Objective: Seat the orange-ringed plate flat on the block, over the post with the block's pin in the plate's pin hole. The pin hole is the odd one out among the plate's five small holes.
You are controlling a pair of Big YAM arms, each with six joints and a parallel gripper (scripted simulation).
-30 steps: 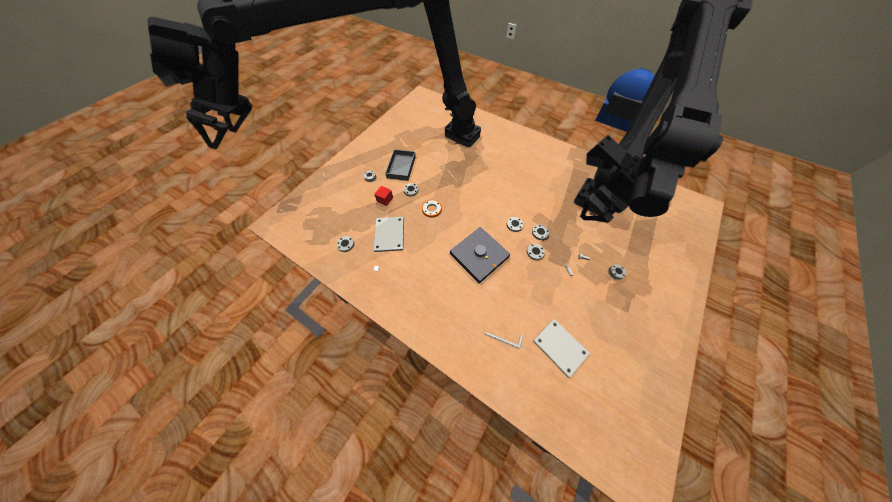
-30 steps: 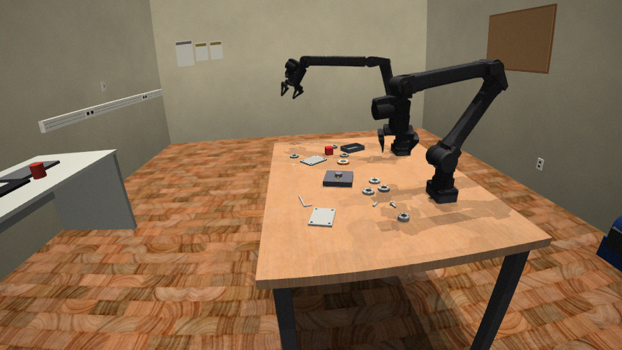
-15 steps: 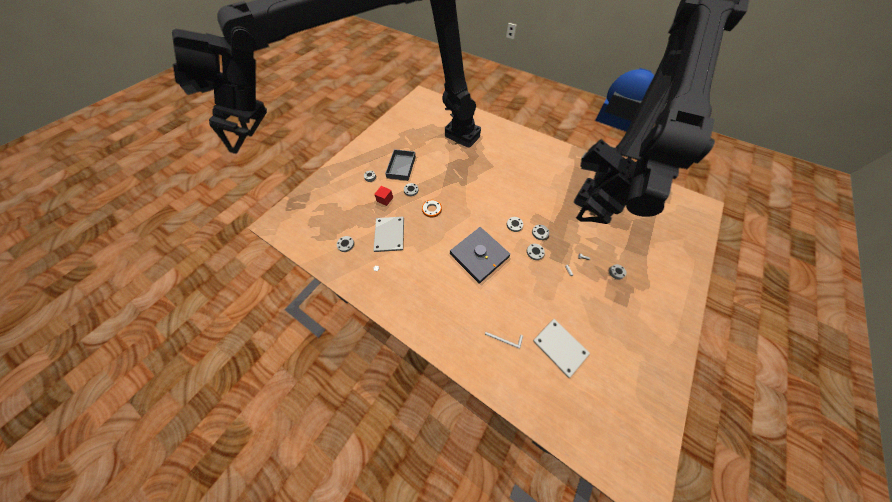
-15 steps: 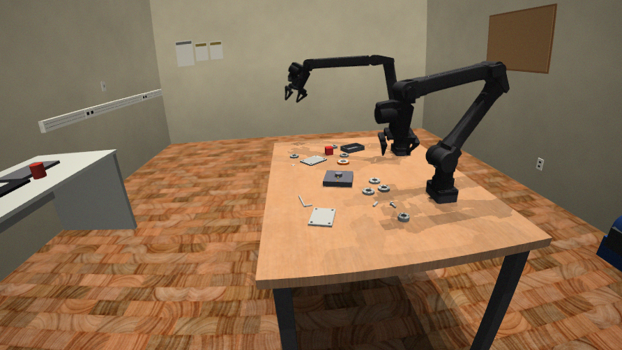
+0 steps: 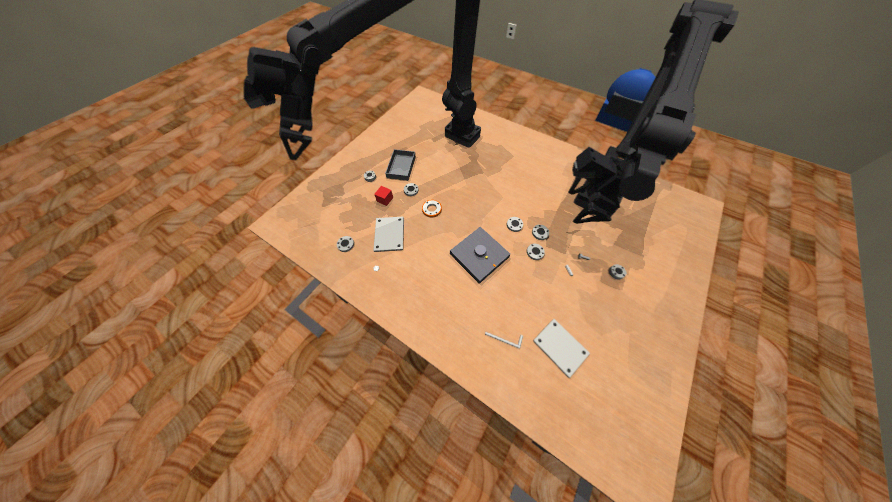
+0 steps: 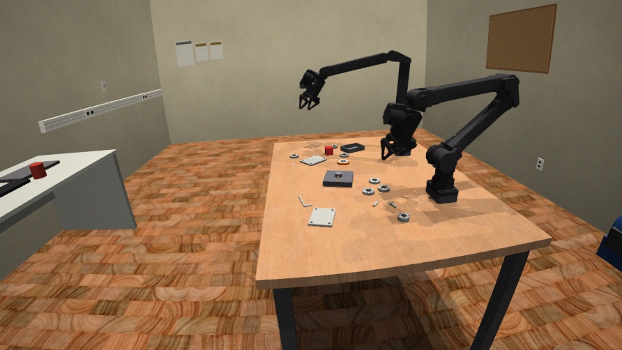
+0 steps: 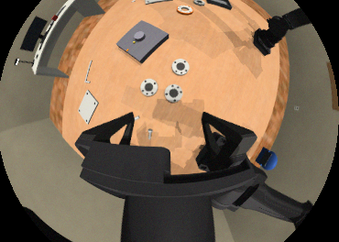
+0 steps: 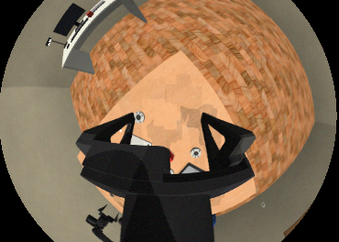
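The dark block is 540 mm to the left of my right hand, 220 mm below it and 140 mm behind it. The rest, counted from my right hand: dark tray (270 mm behind, 240 mm below, 90 mm to the left); then L-shaped key (710 mm to the left, 240 mm below); then red cube (220 mm below, 140 mm to the left, 130 mm behind).
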